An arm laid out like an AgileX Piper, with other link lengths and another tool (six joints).
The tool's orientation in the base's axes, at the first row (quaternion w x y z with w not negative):
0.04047, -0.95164, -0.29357, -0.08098
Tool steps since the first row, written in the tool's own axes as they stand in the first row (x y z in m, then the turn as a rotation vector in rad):
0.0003, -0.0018, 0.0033, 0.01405, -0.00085, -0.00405
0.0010, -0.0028, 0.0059, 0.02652, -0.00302, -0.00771
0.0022, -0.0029, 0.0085, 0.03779, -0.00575, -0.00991
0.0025, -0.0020, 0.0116, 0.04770, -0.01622, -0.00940
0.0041, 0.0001, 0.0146, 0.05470, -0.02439, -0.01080
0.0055, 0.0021, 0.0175, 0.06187, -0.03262, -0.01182
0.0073, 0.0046, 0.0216, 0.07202, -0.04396, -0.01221
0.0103, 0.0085, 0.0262, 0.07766, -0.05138, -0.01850
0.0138, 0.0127, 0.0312, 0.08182, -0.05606, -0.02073
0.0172, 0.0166, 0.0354, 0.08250, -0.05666, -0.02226
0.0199, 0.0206, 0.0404, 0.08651, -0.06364, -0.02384
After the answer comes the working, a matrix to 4 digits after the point.
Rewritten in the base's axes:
-0.0003, 0.0021, -0.0031, 0.01044, 0.00795, 0.00651
0.0000, 0.0036, -0.0055, 0.01889, 0.01617, 0.01239
0.0013, 0.0047, -0.0079, 0.02624, 0.02437, 0.01664
0.0024, 0.0045, -0.0109, 0.02846, 0.03854, 0.01821
0.0053, 0.0040, -0.0136, 0.02936, 0.04897, 0.02107
0.0079, 0.0035, -0.0163, 0.03041, 0.05958, 0.02359
0.0114, 0.0029, -0.0201, 0.03222, 0.07449, 0.02612
0.0166, 0.0019, -0.0242, 0.03180, 0.08293, 0.03353
0.0225, 0.0010, -0.0286, 0.03225, 0.08881, 0.03660
0.0280, 0.0002, -0.0322, 0.03227, 0.08949, 0.03824
0.0331, -0.0010, -0.0368, 0.03138, 0.09726, 0.04071

The tool's axes in the first row as the columns of a matrix, in the base's axes (rounded; the answer above uses it unrounded):
0.8145, 0.5653, 0.1304
0.5522, -0.8244, 0.1246
0.1779, -0.0295, -0.9836

